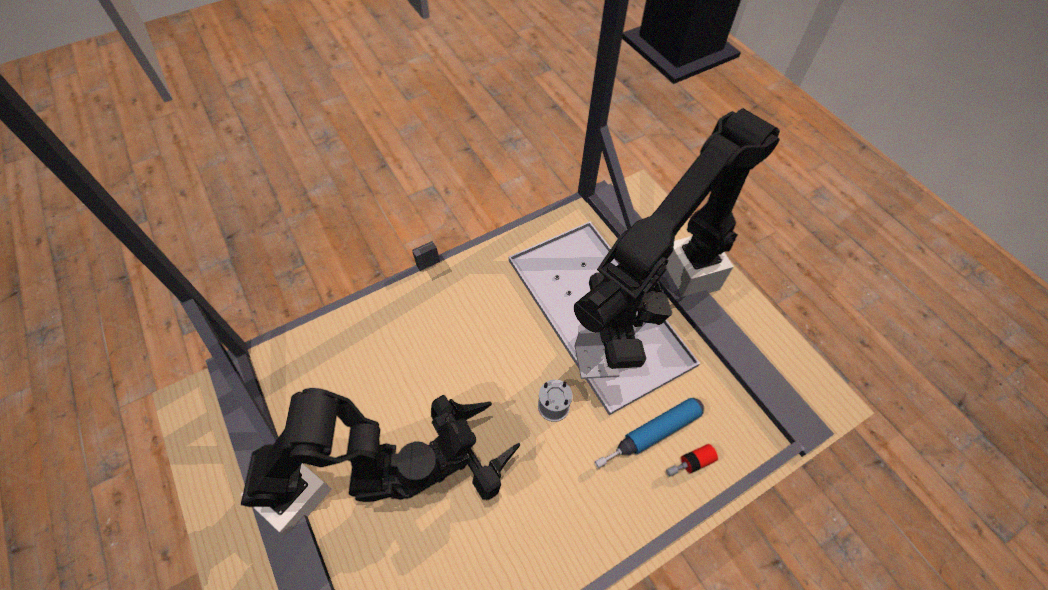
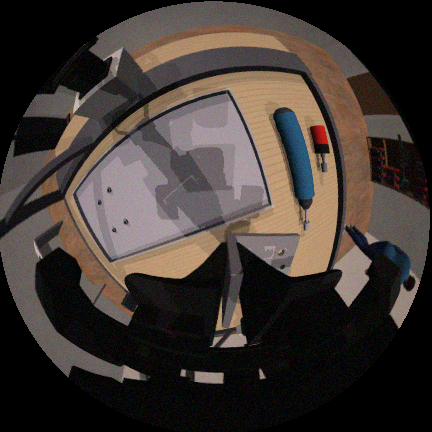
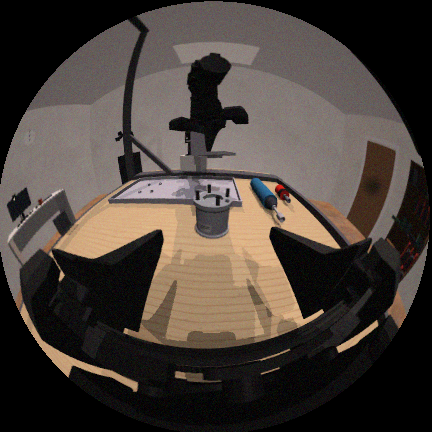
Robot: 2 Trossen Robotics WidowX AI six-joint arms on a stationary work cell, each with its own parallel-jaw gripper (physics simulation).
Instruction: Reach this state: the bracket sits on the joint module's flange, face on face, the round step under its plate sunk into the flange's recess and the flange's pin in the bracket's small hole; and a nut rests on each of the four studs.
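Where they show: left gripper, fingertip midpoint: (image 1: pixel 606 343) (image 2: pixel 229 246); right gripper, fingertip midpoint: (image 1: pixel 505 423) (image 3: pixel 217 233); left arm's base, link origin: (image 1: pixel 701 254); right arm's base, link origin: (image 1: pixel 282 488).
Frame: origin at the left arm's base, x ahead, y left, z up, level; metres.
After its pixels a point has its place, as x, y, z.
The grey joint module (image 1: pixel 555 401) {0.402, 0.200, -0.038} (image 3: pixel 212 220) {0.426, 0.198, -0.057} stands upright, its flange and black studs facing up, no bracket or nuts on it. My left gripper (image 2: pixel 229 246) {0.286, 0.147, 0.031} is shut on the bracket (image 1: pixel 592 360) {0.325, 0.173, 0.037} (image 2: pixel 265 248) {0.294, 0.178, 0.034} (image 3: pixel 197 142) {0.325, 0.139, 0.056} by its upright wall. The bracket hangs above the tray's near edge, beside and higher than the module, with its plate about level. Several small nuts (image 1: pixel 556 277) {0.291, -0.089, -0.083} (image 2: pixel 126 221) {0.278, -0.038, -0.083} (image 3: pixel 147 192) {0.289, -0.052, -0.087} lie apart in the tray's far part. My right gripper (image 1: pixel 503 425) {0.507, 0.220, -0.010} (image 3: pixel 217 233) {0.507, 0.220, -0.010} is open and empty, pointing at the module from a short distance. The plate's underside is hidden.
A pale tray (image 1: pixel 537 304) {0.353, -0.039, -0.090} (image 2: pixel 95 235) {0.293, -0.180, -0.086} lies under the left arm. A blue screwdriver (image 1: pixel 665 425) {0.220, 0.304, -0.051} (image 2: pixel 295 155) {0.216, 0.283, -0.057} (image 3: pixel 263 192) {0.272, 0.295, -0.056} and a short red one (image 1: pixel 704 456) {0.175, 0.378, -0.058} (image 2: pixel 318 136) {0.175, 0.361, -0.065} (image 3: pixel 281 191) {0.207, 0.366, -0.064} lie beside it. Dark frame posts (image 1: pixel 601 95) {0.143, -0.287, 0.223} rise at the table's edges.
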